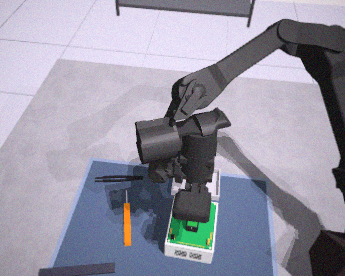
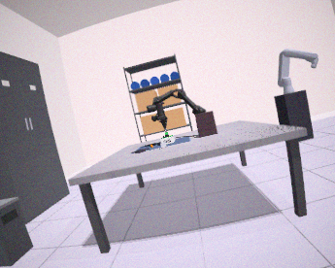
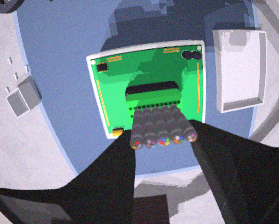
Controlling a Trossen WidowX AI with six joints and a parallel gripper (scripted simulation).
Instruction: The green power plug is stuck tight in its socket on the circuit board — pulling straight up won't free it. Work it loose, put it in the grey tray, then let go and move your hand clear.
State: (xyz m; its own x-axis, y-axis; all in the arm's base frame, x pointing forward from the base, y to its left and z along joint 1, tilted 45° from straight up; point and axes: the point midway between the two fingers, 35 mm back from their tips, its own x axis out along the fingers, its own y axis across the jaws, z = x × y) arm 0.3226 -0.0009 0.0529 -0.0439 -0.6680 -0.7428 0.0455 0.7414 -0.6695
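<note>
Now: the green power plug 4 cm below my gripper tip. Also, from my gripper tip: blue mat 5 cm ahead, 12 cm below; dark bar 22 cm ahead, 11 cm to the left, 12 cm below.
</note>
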